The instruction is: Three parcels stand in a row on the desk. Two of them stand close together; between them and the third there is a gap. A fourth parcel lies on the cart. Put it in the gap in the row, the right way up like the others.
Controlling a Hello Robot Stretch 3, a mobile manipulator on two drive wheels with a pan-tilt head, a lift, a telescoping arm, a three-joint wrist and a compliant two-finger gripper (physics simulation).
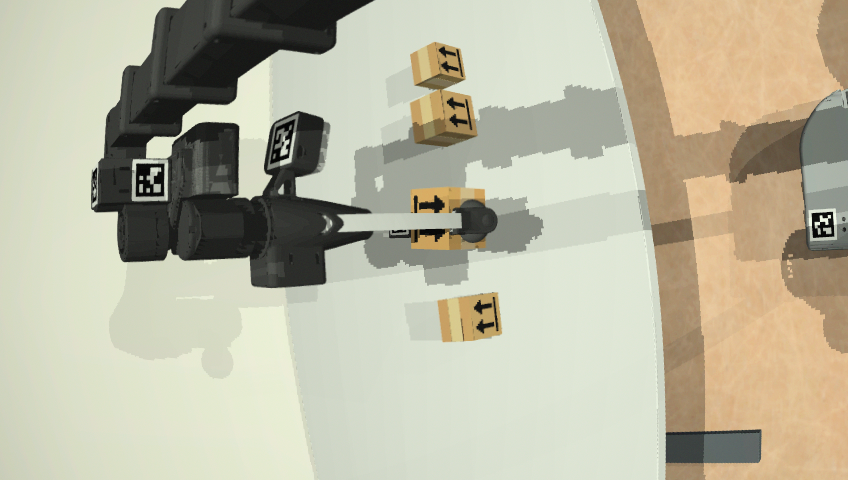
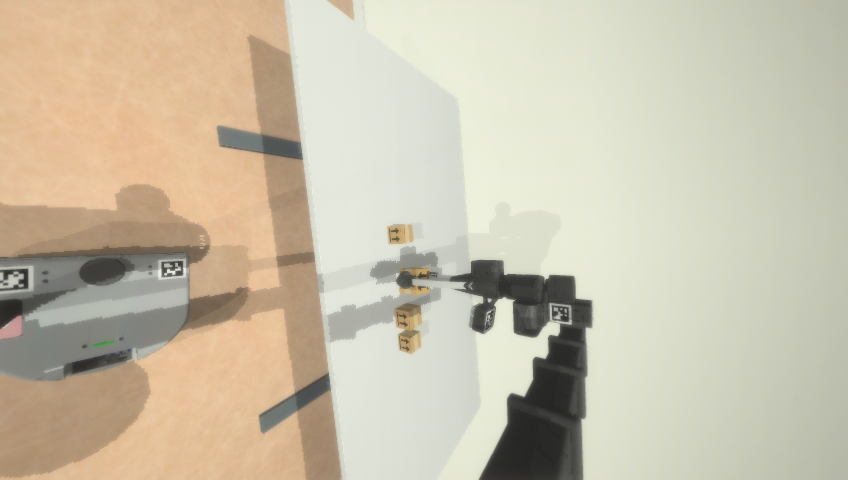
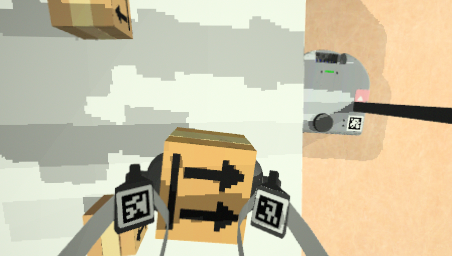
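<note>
My gripper is shut on the fourth parcel. It holds it over the desk, between the close pair and the third parcel. The held parcel lies on its back: its arrow face is up and the arrows point sideways, towards my base. The pair's outer parcel, its inner parcel and the third parcel stand upright, arrows up. The held parcel's underside is hidden. The cart does not show.
My base is on the floor beyond the desk's front edge. My arm extends on the pair's side of the gripper. Desk legs show past the front edge. A pale wall or floor lies behind the desk.
</note>
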